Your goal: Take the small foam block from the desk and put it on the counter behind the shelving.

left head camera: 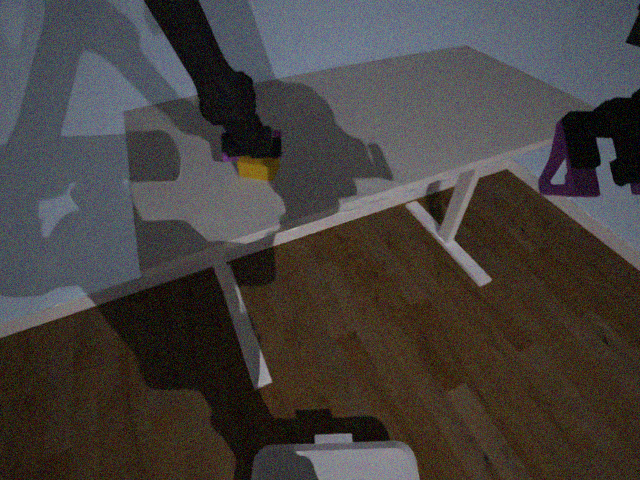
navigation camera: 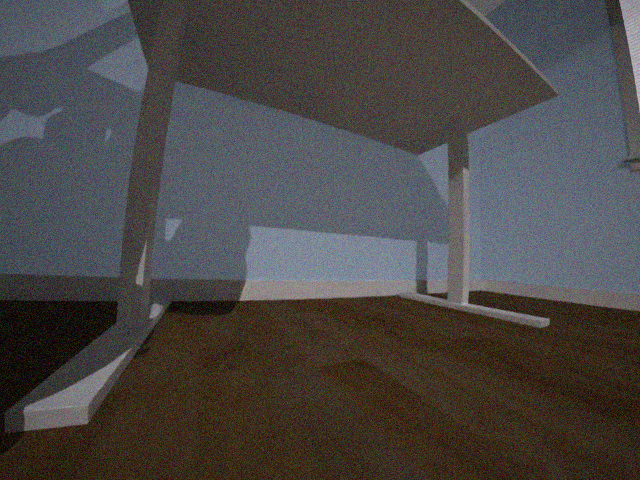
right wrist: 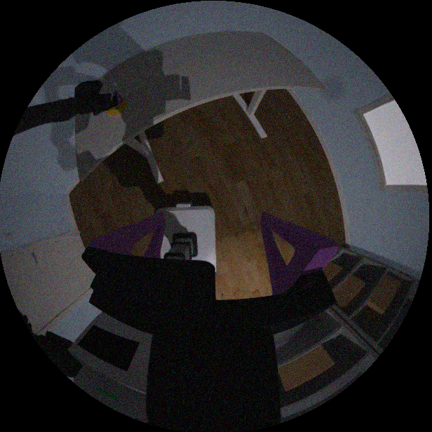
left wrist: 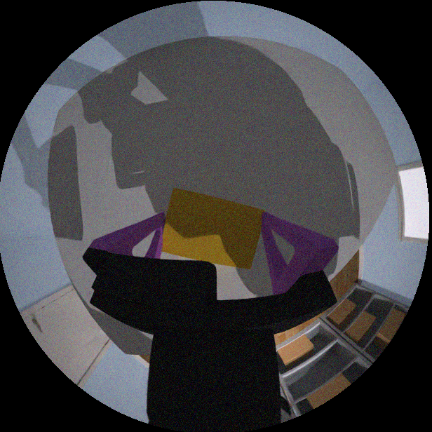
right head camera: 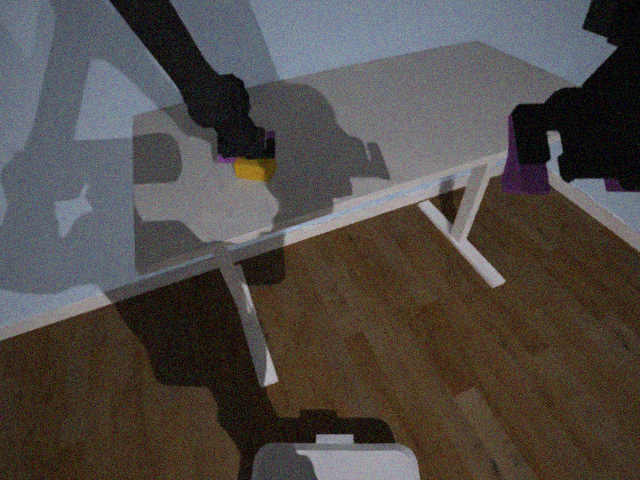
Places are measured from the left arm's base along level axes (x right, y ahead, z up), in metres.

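Pixels of known places: left gripper, fingertip midpoint: (left head camera: 258,156) (right head camera: 255,157); right gripper, fingertip midpoint: (left head camera: 586,188) (right head camera: 555,185).
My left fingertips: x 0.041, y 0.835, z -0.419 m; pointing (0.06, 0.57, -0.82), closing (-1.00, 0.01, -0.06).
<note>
Behind a point stands the place of what it marks.
The small yellow foam block (left head camera: 257,168) @[x 0.041, y 0.792, z -0.424 m] lies on the grey desk (left head camera: 366,133) @[x 0.343, y 1.009, z -0.460 m] near its left end; it also shows in the right head view (right head camera: 254,169) @[x 0.044, y 0.791, z -0.424 m]. My left gripper (left head camera: 251,151) @[x 0.041, y 0.835, z -0.419 m] is low over the block, fingers wide open. In the left wrist view the block (left wrist: 211,227) sits between the two purple fingers (left wrist: 212,241), which flank it on either side. My right gripper (right head camera: 525,164) hangs open and empty off the desk's right end, above the floor; its purple fingers (right wrist: 213,241) frame only floor and the robot base.
The desk stands on white legs (left head camera: 456,224) @[x 0.955, y 1.367, z -1.233 m] over a wooden floor. The robot's base (left head camera: 332,457) @[x 0.218, y 0.277, z -1.150 m] is at the bottom edge. Shelving with brown boxes (left wrist: 342,338) shows in the left wrist view. A bright window (right wrist: 397,142) is on the wall.
</note>
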